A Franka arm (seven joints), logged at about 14 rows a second.
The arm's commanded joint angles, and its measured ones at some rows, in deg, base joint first. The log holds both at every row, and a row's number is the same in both.
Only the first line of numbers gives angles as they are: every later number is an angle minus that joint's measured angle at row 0.
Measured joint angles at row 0:
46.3, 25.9, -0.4, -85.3, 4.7, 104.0, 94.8
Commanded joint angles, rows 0 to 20:
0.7, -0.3, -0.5, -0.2, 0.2, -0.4, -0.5
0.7, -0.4, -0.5, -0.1, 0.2, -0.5, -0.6
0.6, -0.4, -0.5, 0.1, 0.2, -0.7, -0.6
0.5, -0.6, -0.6, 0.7, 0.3, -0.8, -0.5
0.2, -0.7, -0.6, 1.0, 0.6, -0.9, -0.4
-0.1, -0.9, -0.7, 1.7, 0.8, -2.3, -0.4
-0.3, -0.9, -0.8, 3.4, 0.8, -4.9, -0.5
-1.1, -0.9, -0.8, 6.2, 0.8, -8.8, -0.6
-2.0, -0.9, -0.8, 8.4, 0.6, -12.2, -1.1
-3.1, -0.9, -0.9, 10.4, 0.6, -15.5, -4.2
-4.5, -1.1, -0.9, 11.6, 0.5, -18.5, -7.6
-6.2, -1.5, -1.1, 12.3, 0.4, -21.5, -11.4
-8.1, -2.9, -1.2, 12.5, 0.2, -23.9, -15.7
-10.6, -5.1, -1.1, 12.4, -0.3, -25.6, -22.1
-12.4, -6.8, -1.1, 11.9, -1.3, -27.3, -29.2
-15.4, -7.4, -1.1, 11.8, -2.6, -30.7, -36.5
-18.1, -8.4, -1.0, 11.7, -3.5, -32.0, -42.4
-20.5, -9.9, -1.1, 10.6, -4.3, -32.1, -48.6
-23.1, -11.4, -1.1, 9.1, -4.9, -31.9, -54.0
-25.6, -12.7, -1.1, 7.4, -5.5, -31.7, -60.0
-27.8, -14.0, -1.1, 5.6, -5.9, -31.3, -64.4
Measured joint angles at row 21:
-24.0, -10.0, -2.3, 11.0, -4.5, -32.3, -56.4
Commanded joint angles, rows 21 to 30:
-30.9, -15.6, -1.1, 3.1, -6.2, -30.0, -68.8
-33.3, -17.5, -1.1, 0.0, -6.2, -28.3, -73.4
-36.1, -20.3, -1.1, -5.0, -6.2, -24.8, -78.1
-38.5, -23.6, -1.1, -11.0, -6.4, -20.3, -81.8
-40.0, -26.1, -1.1, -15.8, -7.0, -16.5, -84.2
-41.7, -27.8, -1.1, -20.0, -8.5, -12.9, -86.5
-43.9, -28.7, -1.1, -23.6, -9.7, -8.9, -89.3
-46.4, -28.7, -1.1, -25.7, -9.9, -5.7, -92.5
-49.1, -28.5, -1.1, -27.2, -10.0, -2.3, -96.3
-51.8, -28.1, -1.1, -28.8, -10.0, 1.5, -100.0
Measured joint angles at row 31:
-46.5, -26.0, -2.4, -23.2, -9.0, -4.8, -93.7
